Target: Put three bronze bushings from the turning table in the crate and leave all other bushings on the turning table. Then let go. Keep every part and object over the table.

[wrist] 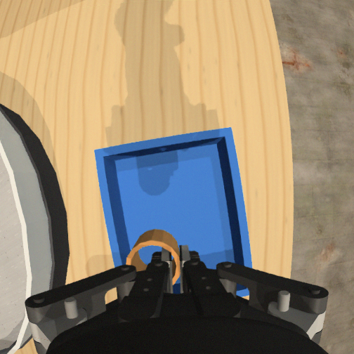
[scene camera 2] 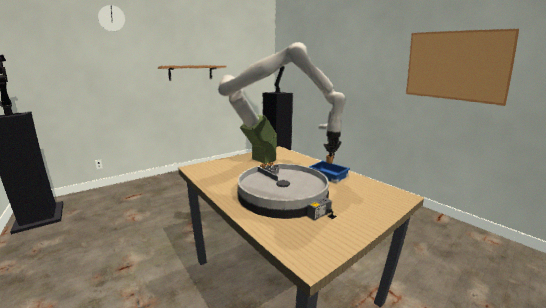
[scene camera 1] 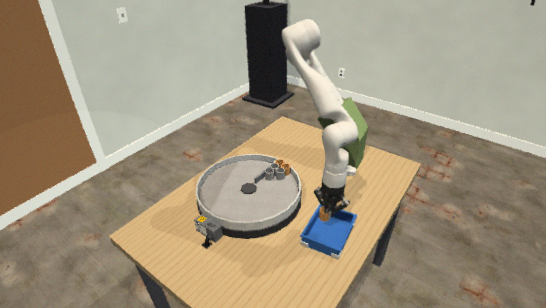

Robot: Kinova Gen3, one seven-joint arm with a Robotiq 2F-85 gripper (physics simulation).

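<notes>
My gripper is shut on the wall of a bronze bushing and holds it upright above the blue crate, toward one end. The visible part of the crate floor shows no bushing; the fingers hide part of it in the wrist view. On the turning table, two bronze bushings stand by the rim, beside several grey bushings. In scene camera 2 this group is small and overlapping.
A dark divider bar stands on the turning table beside the bushings, near the round hub. A grey control box sits at its outer side. The green arm base stands at the table's back.
</notes>
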